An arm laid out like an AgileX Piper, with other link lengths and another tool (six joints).
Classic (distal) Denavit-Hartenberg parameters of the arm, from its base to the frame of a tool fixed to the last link. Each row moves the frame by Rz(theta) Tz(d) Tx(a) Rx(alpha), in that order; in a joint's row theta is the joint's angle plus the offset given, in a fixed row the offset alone. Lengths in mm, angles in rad.
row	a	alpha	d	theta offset
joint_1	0	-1.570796	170.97	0
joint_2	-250.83	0	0	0.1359
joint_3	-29.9	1.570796	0	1.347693
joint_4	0	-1.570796	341.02	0
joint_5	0	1.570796	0	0
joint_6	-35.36	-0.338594	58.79	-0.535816
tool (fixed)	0	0	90.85	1.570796
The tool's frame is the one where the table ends.
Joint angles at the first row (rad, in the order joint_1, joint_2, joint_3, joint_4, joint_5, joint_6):
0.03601, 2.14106, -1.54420, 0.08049, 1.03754, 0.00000
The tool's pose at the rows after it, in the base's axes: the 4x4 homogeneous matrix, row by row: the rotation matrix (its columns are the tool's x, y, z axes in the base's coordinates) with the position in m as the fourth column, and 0 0 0 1 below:
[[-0.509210 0.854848 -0.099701 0.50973], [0.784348 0.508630 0.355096 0.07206], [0.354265 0.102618 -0.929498 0.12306], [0 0 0 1]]
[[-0.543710 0.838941 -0.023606 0.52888], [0.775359 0.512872 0.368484 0.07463], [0.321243 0.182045 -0.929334 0.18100], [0 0 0 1]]
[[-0.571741 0.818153 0.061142 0.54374], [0.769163 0.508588 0.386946 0.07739], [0.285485 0.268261 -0.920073 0.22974], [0 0 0 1]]
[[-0.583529 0.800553 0.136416 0.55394], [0.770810 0.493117 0.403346 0.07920], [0.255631 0.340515 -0.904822 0.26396], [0 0 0 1]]
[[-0.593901 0.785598 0.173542 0.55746], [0.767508 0.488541 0.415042 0.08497], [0.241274 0.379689 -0.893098 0.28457], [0 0 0 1]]
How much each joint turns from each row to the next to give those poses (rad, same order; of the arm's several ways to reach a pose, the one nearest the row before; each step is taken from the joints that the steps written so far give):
0.00000, -0.02418, -0.09131, 0.00000, 0.06239, 0.00000
0.00000, -0.02074, -0.13309, 0.01118, 0.06928, -0.00539
-0.00001, -0.00611, -0.11922, 0.01628, 0.03313, 0.00011
0.00001, 0.00001, -0.08432, 0.01294, 0.00510, 0.01210
0.00853, -0.00001, -0.05050, 0.00784, 0.00756, 0.01000

